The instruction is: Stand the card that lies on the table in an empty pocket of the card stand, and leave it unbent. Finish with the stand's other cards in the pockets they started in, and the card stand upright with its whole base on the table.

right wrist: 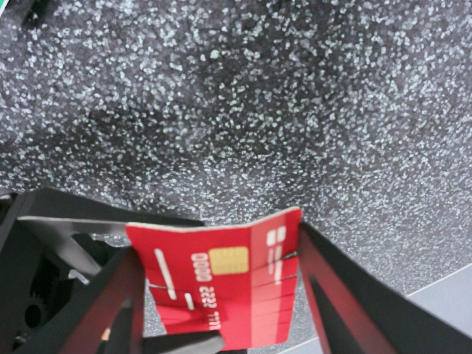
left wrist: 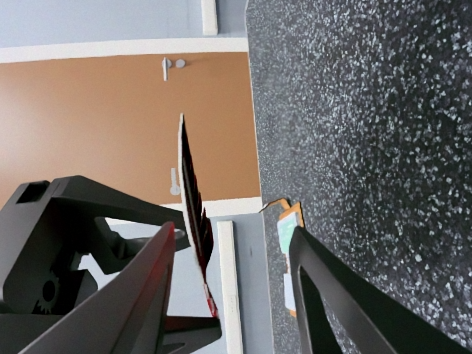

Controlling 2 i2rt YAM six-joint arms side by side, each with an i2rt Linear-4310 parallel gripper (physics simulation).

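Frame: origin at the left arm's base, x up, y back, z right, level; millimetres.
Seen in the pictures: left gripper, between the fingertips: (right wrist: 214, 277) (left wrist: 233, 235); right gripper, between the fingertips: (right wrist: 218, 247) (left wrist: 215, 270).
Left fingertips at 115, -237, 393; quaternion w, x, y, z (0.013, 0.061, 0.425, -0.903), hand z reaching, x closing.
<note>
Offsets run from my left fingertips to a thing's top centre, as dx, dy, dz. "*": to the spot under its first point. Level surfaces: height alone.
The red card {+18, -6, +0} (left wrist: 194, 210) (right wrist: 230, 280) is held off the table. It shows nearly edge-on in the left wrist view and face-on, slightly curved with lines across it, in the right wrist view. My right gripper (left wrist: 215, 270) (right wrist: 218, 247) is shut on its side edges. My left gripper (left wrist: 233, 235) (right wrist: 214, 277) is open around the card without gripping it; one finger reaches behind its upper edge, the other crosses in front of its lower part. A green corner with a white edge {* -80, -10, -129} (right wrist: 2, 5) shows at the top left of the right wrist view. I cannot make out the card stand.
The speckled dark table {dx -121} (left wrist: 370, 150) (right wrist: 250, 100) lies beyond the grippers. An orange-edged object with green and white faces {* -111, -284, -40} (left wrist: 289, 230) lies near its far edge. A small dark shape (right wrist: 37, 12) is at the right wrist view's top left. A brown door (left wrist: 100, 125) stands behind the table.
</note>
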